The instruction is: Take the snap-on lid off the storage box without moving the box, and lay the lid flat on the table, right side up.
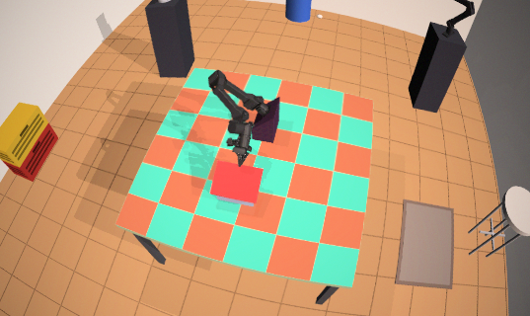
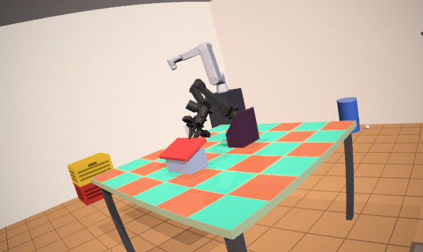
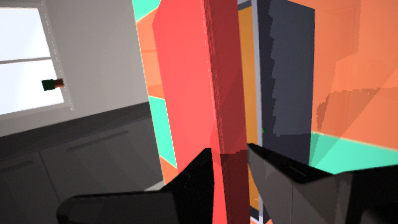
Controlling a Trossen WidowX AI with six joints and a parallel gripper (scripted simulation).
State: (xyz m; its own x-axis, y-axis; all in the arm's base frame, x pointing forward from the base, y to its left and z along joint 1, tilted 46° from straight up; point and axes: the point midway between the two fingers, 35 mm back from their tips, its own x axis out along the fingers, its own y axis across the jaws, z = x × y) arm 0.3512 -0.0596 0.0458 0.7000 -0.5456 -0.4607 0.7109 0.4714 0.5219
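My gripper tip is 80 mm short of the red lid, 20 mm above it and 10 mm to the left of it. The rest, counted from my gripper tip: grey storage box: 90 mm below, 70 mm ahead, 10 mm to the right.
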